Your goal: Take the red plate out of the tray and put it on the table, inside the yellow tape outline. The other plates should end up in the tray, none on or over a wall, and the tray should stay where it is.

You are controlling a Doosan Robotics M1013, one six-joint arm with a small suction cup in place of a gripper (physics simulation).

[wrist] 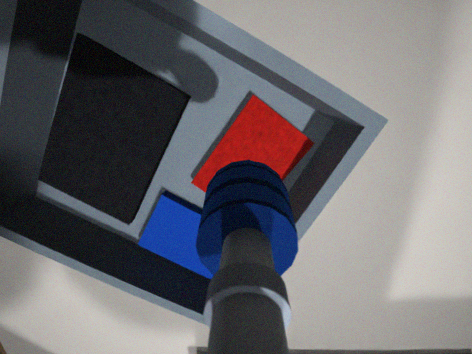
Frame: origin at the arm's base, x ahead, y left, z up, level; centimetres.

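Seen in the pictures: hand, its tool point: (246, 198).
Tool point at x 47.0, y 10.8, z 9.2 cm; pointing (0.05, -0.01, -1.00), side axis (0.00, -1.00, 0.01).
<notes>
Pixels of each thing's top centre, then the offset from my tool point to it. "spot": a spot on its surface instead. Level surfaces: height alone.
- red plate, centre of its top: (250, 163) dx -1.6, dy -0.6, dz -10.9 cm
- black plate, centre of its top: (105, 141) dx +0.1, dy +12.1, dz -10.7 cm
- blue plate, centre of its top: (193, 243) dx -9.9, dy +4.7, dz -10.7 cm
- grey tray, a spot on its surface: (300, 75) spot: dx +5.1, dy -3.2, dz -7.1 cm
- pale table top, height of its surface: dz -12.1 cm
The red plate (260, 135) lies in the tray near its right wall; the cup hides its lower end. My suction cup (248, 172) is above the lower end of the red plate, apart from it, and holds nothing. The black plate (115, 135) lies on the tray floor at the left. The blue plate (175, 232) lies in the tray below the red one, its right part hidden behind the cup. The grey tray (300, 75) fills much of the view and is cut off at the left. The yellow tape outline does not show.
The pale table top (360, 225) shows to the right of the tray and below it. The tray's walls stand up around the plates. Shadows of the arm and cup fall across the tray. A dark edge runs along the bottom right of the view.
</notes>
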